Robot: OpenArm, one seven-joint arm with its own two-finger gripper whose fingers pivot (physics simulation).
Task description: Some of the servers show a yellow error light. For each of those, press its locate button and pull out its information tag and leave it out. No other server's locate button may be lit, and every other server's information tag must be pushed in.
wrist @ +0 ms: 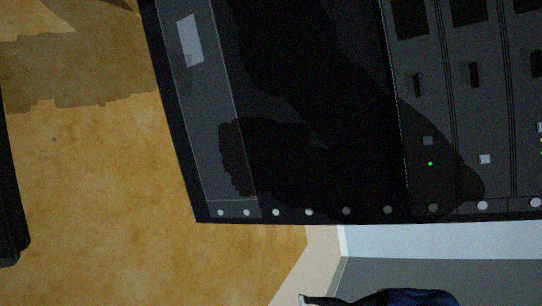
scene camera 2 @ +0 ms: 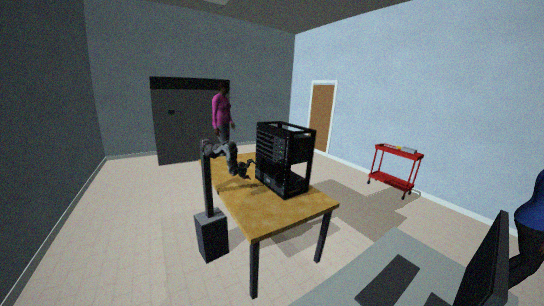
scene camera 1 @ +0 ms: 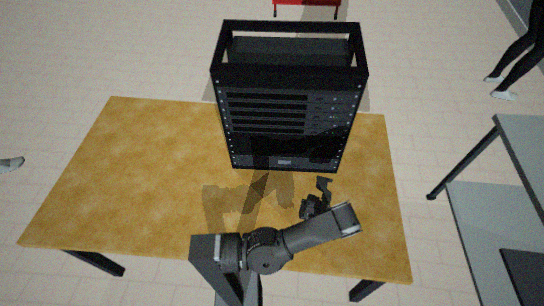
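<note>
The black rack holds a stack of dark servers. In the wrist view the lowest server has a grey locate button, a green light and a small dark tag, partly in the arm's shadow. The neighbouring server has a pale button and a tag. The third, cut off at the right edge, shows a yellow light, a button and a tag. How far the tags stand out is unclear. My gripper is open and empty, in front of the rack's lower right.
The rack stands on the wooden table. A grey desk stands to the right. A red cart stands behind. A person in pink stands beyond the table; a person in blue is at the right edge.
</note>
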